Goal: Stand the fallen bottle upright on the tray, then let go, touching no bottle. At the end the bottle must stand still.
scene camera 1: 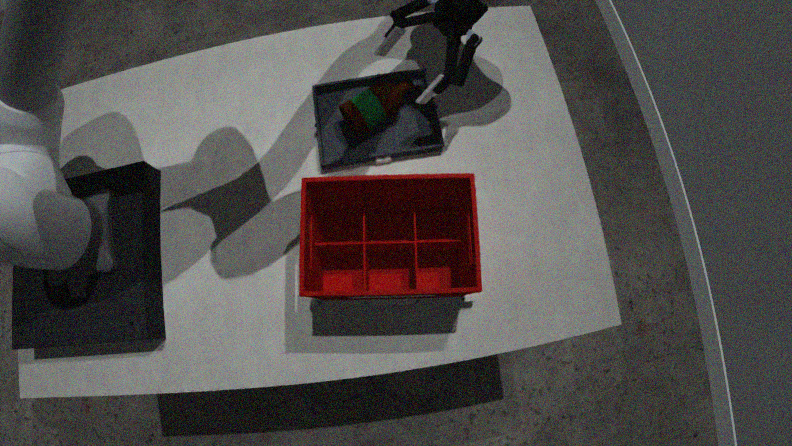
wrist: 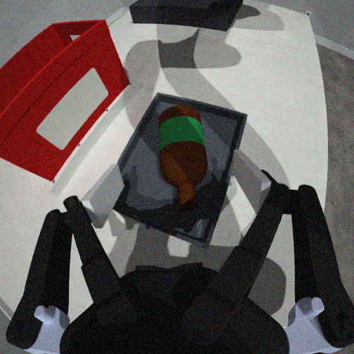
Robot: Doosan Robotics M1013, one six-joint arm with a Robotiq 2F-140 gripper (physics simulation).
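Frame: origin at the arm's base, x right, y ahead, z up, level; millimetres.
Where they show: gripper, between the fingertips: (scene camera 1: pixel 399 77); arm's base, origin of its link: (scene camera 1: pixel 81 237).
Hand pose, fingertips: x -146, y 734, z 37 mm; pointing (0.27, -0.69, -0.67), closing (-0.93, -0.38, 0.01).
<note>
Things, the pixels of their centre, and the offset from my fingertips. "*": a spot on its surface instead. Level surfaces: height alone.
- brown bottle with a green label, middle of its body: (scene camera 1: pixel 380 101) dx +8, dy -41, dz -65 mm
- dark tray, a spot on its surface: (scene camera 1: pixel 319 144) * dx +65, dy -182, dz -82 mm
- red crate with compartments, middle of its body: (scene camera 1: pixel 389 243) dx +306, dy -90, dz -20 mm
- white table, height of its surface: dz -107 mm
The brown bottle with a green label (scene camera 1: pixel 370 108) (wrist: pixel 181 131) lies on its side in the dark tray (scene camera 1: pixel 319 144) (wrist: pixel 222 110). In the scene view its neck points to the upper right; in the wrist view it points down toward the gripper's body. My gripper (scene camera 1: pixel 410 65) (wrist: pixel 175 168) is wide open and empty. In the wrist view its two light fingertips appear on either side of the bottle's neck end. In the scene view one fingertip overlaps the tray's right part, near the neck. The exact height of the fingertips above the tray is hard to tell.
A red crate with compartments (scene camera 1: pixel 387 242) (wrist: pixel 80 95) stands close beside the tray, at its lower side in the scene view. The black robot base block (scene camera 1: pixel 127 321) (wrist: pixel 185 15) is at the scene view's left. Arm shadows cross the white table (scene camera 1: pixel 543 221).
</note>
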